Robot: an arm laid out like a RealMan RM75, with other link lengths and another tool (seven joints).
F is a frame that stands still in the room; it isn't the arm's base.
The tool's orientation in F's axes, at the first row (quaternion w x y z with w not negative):
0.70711, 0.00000, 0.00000, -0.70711
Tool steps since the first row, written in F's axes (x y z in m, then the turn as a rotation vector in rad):
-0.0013, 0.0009, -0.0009, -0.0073, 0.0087, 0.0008
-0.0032, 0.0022, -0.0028, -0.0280, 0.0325, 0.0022
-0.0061, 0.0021, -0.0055, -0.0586, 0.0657, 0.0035
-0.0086, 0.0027, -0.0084, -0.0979, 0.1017, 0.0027
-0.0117, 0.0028, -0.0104, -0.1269, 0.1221, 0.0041
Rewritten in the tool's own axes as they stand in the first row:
-0.0009, -0.0013, -0.0009, -0.0087, -0.0073, 0.0008
-0.0022, -0.0032, -0.0028, -0.0325, -0.0280, 0.0022
-0.0021, -0.0061, -0.0055, -0.0657, -0.0586, 0.0035
-0.0027, -0.0086, -0.0084, -0.1017, -0.0979, 0.0027
-0.0028, -0.0117, -0.0104, -0.1221, -0.1269, 0.0041

